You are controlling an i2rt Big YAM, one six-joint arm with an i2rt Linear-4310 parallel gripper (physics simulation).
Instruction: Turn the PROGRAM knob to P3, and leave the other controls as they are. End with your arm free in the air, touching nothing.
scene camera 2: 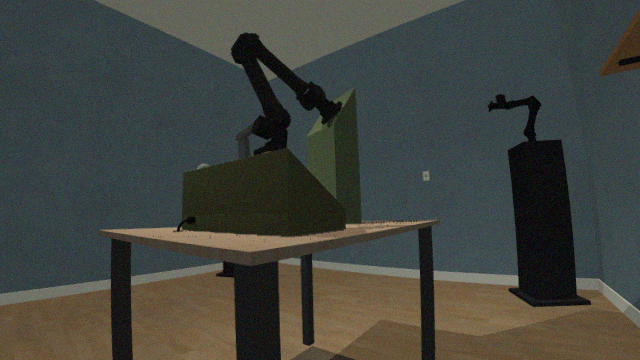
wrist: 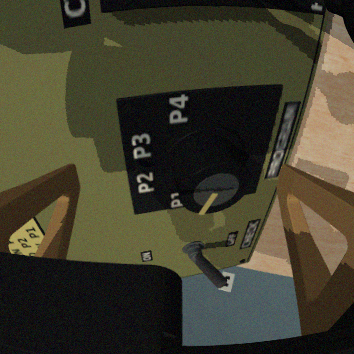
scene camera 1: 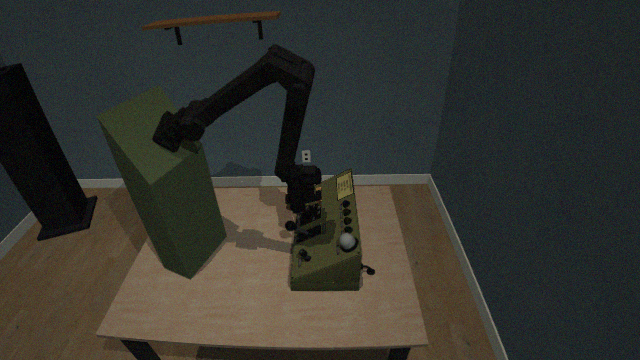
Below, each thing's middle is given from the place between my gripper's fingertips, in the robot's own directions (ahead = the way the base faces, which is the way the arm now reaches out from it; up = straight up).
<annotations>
I see the olive-green console [scene camera 2: 273, 193] 60 mm ahead of my hand, 50 mm to the right of it and 50 mm below it.
</annotations>
